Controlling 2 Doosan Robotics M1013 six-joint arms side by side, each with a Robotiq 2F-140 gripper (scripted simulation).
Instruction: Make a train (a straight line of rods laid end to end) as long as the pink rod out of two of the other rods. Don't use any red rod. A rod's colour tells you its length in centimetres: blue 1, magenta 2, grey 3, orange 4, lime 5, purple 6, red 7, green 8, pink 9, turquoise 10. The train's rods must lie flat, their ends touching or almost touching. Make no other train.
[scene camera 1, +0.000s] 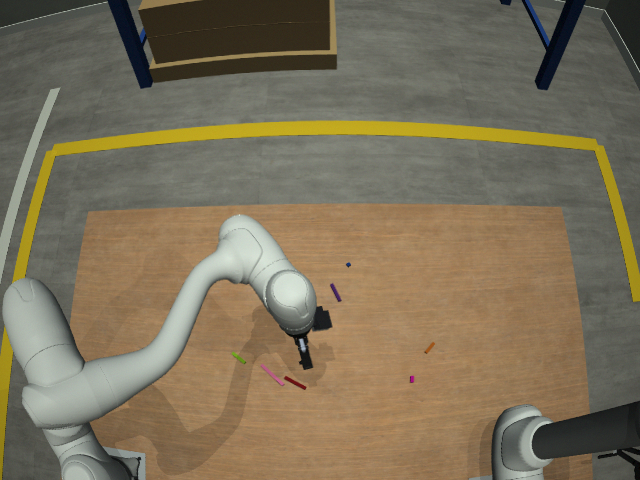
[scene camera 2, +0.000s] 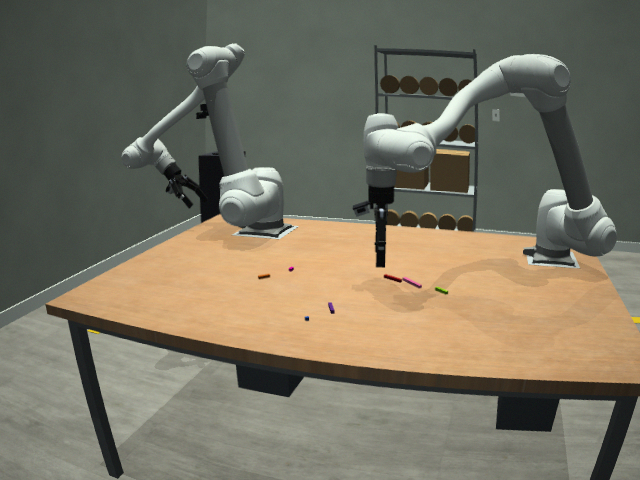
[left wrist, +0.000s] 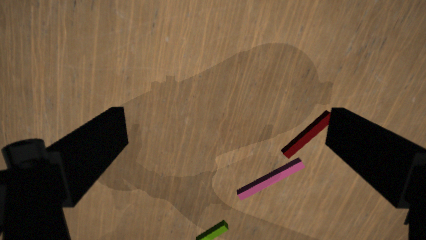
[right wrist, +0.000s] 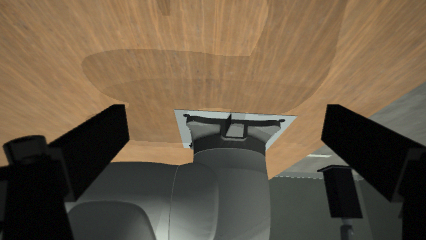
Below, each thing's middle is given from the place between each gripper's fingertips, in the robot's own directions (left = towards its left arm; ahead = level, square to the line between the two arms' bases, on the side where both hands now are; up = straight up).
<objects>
My left hand (scene camera 2: 379, 259) is 11 cm above the pink rod (left wrist: 295, 165), 9 cm to the right of it and 9 cm past it.
Now: right hand (scene camera 2: 198, 203) 390 mm short of the pink rod, 1050 mm to the right of it and 120 mm above it.
</objects>
